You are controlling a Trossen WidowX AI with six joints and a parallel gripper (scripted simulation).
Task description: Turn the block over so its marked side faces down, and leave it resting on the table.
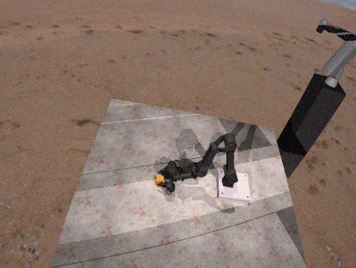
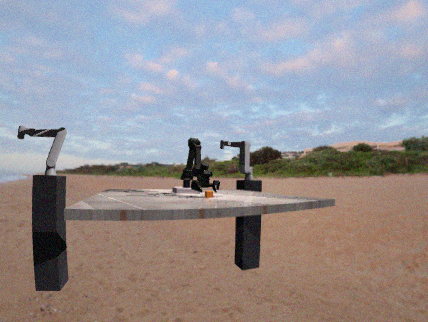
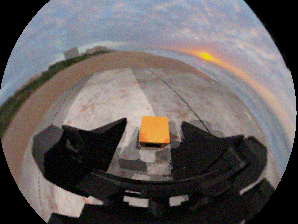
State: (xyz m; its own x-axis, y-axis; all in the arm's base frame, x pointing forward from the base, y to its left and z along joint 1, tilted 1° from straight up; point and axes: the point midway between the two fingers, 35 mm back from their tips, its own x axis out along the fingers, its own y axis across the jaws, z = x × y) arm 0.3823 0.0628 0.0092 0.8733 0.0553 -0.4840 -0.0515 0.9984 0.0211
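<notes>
Right now the small orange block is 2 cm below my gripper tip and 2 cm behind it.
</notes>
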